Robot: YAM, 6 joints.
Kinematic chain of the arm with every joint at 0, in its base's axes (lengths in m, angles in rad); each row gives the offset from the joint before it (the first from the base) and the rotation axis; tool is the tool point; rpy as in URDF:
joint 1: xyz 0 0 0.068 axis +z
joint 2: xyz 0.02 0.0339 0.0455 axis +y
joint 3: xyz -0.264 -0.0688 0 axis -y
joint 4: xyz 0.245 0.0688 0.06 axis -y
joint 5: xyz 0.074 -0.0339 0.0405 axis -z
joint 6: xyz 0.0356 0 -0.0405 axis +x
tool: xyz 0 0 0 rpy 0 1.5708 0
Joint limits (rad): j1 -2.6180..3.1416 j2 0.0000..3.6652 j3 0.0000..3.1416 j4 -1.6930..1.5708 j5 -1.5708..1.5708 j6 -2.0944..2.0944
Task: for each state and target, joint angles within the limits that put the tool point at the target. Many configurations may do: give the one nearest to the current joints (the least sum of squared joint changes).
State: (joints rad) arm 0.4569 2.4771 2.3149 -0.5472 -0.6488 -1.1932
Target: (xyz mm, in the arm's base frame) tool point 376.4 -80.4 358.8
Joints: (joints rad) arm -0.2642 1.8158 1.8715 -1.0160 -0.6200 -1.1932
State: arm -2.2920 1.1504 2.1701 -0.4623 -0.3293 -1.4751
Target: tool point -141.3 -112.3 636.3
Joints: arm -2.5242 1.3444 2.1766 -0.4137 -0.2779 -1.4751
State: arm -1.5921 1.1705 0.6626 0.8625 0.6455 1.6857
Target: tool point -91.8 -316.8 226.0
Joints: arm -1.7893 1.5738 0.7167 0.8029 0.6290 1.6857
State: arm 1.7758 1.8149 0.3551 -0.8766 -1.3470 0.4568
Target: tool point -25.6 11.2 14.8
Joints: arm 1.7231 2.4804 0.1701 -0.4294 -0.7249 0.4568
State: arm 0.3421 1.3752 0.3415 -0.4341 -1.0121 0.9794
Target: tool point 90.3 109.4 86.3
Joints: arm 0.6622 1.4163 0.2854 -0.4346 -1.0429 0.9794
